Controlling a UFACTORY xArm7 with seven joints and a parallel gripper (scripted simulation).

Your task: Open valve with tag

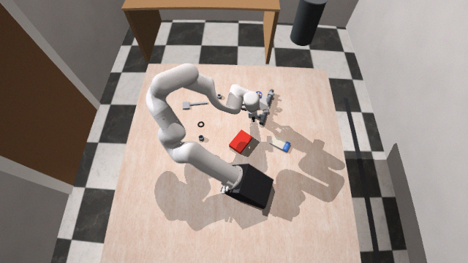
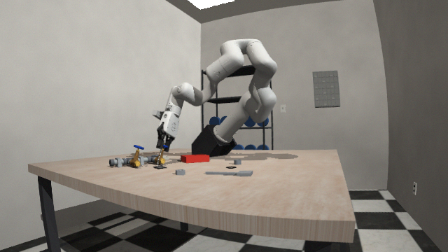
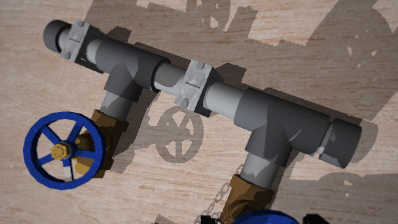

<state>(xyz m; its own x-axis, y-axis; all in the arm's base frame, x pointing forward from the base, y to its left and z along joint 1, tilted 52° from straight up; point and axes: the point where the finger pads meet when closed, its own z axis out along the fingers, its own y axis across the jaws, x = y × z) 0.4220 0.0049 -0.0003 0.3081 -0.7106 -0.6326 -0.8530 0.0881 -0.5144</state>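
The black tag lies 8 cm below my hand, 7 cm ahead of it and 6 cm to the left of it. Round my hand: red block (17 cm behind, 7 cm below, 2 cm to the left); then white box (20 cm to the right, 12 cm behind, 8 cm below); then grey flat tool (39 cm to the left, 8 cm below).
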